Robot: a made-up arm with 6 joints. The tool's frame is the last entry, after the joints. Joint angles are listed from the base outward. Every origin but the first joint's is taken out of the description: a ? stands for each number. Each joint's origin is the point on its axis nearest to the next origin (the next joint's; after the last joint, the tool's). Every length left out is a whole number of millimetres.
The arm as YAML. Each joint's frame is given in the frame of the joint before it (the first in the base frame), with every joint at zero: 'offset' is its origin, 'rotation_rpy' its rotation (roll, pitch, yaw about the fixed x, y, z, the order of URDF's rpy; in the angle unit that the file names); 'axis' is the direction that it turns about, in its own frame. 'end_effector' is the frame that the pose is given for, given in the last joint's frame.
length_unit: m
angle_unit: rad
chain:
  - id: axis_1
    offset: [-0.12, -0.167, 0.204]
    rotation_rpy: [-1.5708, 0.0, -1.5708]
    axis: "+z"
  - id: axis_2
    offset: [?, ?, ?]
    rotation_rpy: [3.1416, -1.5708, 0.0]
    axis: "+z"
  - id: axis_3
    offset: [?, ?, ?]
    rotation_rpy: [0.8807, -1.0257, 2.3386]
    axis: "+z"
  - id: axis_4
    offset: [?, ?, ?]
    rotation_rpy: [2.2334, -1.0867, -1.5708]
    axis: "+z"
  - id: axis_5
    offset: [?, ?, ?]
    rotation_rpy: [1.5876, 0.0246, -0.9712]
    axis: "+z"
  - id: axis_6
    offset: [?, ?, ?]
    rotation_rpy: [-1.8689, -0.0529, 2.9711]
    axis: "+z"
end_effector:
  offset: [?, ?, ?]
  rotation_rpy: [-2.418, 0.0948, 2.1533]
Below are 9 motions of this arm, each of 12 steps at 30 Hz.
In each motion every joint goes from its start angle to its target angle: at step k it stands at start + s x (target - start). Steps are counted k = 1, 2, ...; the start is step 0. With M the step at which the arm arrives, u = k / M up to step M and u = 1 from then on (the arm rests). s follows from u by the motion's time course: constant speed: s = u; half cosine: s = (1 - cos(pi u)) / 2; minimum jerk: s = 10 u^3 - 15 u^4 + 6 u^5.
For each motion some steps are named. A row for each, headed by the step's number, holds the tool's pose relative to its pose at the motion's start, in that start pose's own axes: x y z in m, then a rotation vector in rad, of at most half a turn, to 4 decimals.
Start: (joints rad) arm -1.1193 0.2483 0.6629 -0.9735 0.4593 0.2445
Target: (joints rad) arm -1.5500 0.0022 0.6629 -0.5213 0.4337 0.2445
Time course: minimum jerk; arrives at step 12
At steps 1, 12:
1: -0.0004 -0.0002 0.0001 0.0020 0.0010 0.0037
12: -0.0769 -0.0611 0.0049 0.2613 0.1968 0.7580

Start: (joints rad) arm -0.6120 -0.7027 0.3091 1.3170 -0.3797 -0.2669
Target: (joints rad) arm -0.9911 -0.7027 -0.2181 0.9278 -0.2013 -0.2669
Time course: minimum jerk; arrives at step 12
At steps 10, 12:
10: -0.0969 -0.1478 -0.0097 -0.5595 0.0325 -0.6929
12: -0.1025 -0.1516 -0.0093 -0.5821 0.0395 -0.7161

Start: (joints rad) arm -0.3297 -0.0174 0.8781 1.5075 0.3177 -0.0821
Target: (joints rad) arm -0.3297 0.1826 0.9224 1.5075 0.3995 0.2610
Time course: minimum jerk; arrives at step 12
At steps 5, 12:
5: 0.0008 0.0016 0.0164 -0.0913 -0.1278 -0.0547
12: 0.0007 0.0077 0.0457 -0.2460 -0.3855 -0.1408

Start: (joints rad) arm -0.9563 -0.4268 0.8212 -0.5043 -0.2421 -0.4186
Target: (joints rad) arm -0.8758 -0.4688 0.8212 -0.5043 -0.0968 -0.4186
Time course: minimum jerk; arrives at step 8
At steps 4, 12:
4: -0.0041 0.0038 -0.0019 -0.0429 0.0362 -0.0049
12: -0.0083 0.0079 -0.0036 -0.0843 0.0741 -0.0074

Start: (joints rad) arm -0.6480 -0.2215 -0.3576 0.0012 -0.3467 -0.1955
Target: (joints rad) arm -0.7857 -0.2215 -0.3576 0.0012 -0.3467 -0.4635
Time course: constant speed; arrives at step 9
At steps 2, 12:
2: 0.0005 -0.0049 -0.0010 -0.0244 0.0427 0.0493
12: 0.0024 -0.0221 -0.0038 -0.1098 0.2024 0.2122

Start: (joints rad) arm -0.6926 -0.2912 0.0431 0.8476 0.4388 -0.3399
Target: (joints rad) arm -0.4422 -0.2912 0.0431 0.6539 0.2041 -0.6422
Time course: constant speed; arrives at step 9
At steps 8, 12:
8: 0.0217 0.0106 0.0440 0.2580 -0.1340 0.0851
12: 0.0235 0.0115 0.0499 0.2899 -0.1545 0.1008

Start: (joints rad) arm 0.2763 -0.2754 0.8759 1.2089 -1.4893 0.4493
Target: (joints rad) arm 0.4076 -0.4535 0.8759 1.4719 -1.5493 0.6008
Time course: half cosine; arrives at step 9
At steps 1, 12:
1: 0.0004 -0.0009 -0.0009 -0.0055 0.0055 -0.0124
12: 0.0068 -0.0311 -0.0322 -0.2267 0.1846 -0.3832

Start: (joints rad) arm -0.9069 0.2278 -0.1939 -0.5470 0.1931 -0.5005
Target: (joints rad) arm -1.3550 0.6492 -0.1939 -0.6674 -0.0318 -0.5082
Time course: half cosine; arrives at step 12
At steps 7, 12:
7: 0.0485 -0.0459 0.0252 -0.1541 -0.3706 -0.0551
12: 0.0726 -0.0610 0.0560 -0.2077 -0.6168 -0.0463

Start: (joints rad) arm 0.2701 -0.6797 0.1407 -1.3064 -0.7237 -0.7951
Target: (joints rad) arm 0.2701 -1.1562 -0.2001 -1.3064 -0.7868 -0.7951
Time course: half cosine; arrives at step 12
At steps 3, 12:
3: -0.0155 -0.0005 0.0056 0.0150 0.0878 0.0333
12: -0.0891 -0.0052 0.0608 0.1647 0.5920 0.2220

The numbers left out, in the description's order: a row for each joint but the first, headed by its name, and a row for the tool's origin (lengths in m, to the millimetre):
axis_2: 0.031 -0.02 0.0
axis_3: 0.151 0.007 0.0
axis_4: -0.086 0.121 0.0
axis_5: 0.044 0.028 0.0
axis_6: -0.018 0.031 0.0
tool: -0.016 -0.01 0.0

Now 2 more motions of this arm.
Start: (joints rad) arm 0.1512 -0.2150 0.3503 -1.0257 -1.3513 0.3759
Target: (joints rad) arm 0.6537 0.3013 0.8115 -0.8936 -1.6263 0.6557
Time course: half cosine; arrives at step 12
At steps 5, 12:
5: -0.0068 0.0425 -0.0442 0.2916 -0.1799 -0.4391
12: 0.0332 0.1292 -0.0869 0.8502 -0.3927 -1.1402

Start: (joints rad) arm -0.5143 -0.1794 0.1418 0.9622 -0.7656 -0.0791
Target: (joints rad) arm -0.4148 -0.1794 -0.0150 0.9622 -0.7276 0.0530
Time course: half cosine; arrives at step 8
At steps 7, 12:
7: -0.0057 -0.0108 -0.0082 -0.0885 -0.0519 -0.1075
12: -0.0060 -0.0112 -0.0085 -0.0922 -0.0541 -0.1116

